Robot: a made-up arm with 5 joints.
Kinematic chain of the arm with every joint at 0, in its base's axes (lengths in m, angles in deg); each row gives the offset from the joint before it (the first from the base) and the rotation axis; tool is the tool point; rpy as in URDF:
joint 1: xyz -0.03 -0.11 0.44 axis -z
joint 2: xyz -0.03 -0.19 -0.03 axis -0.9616 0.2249 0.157
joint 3: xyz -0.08 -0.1 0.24 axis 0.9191 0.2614 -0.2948
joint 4: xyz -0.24 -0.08 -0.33 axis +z
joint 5: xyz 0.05 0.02 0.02 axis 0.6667 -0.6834 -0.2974
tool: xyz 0 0.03 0 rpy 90 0 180
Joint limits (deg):
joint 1: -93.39..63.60
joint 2: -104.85..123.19
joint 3: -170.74..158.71
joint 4: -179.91..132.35
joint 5: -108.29..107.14
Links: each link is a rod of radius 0.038 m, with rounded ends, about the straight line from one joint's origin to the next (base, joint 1, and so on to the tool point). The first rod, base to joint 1, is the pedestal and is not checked.
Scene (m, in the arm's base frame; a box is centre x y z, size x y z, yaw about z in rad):
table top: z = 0
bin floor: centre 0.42 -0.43 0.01 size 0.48 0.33 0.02 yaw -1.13
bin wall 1: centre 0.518 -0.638 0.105 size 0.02 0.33 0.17 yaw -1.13
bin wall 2: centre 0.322 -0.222 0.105 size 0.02 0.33 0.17 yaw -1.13
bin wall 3: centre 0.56 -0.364 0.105 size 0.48 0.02 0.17 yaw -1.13
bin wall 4: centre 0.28 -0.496 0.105 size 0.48 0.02 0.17 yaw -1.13
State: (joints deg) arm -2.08 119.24 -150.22 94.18 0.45
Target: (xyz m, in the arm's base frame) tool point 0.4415 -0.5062 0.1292
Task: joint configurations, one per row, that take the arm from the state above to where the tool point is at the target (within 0.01 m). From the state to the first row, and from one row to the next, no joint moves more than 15 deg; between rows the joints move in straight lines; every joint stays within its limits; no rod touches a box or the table.
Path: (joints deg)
1: -8.82 104.32 -142.51 92.53 0.28
2: -15.55 89.41 -134.79 90.88 0.12
3: -22.29 74.49 -127.08 89.22 -0.05
4: -29.03 59.57 -119.36 87.57 -0.22
5: -35.77 44.65 -111.65 85.92 -0.38
6: -42.50 29.74 -103.93 84.27 -0.55
7: -49.24 14.82 -96.22 82.62 -0.72
8: -55.98 -0.10 -88.50 80.96 -0.89
9: -62.71 -15.02 -80.79 79.31 -1.05
10: -69.45 -29.93 -73.07 77.66 -1.22
11: -76.19 -44.85 -65.36 76.01 -1.39

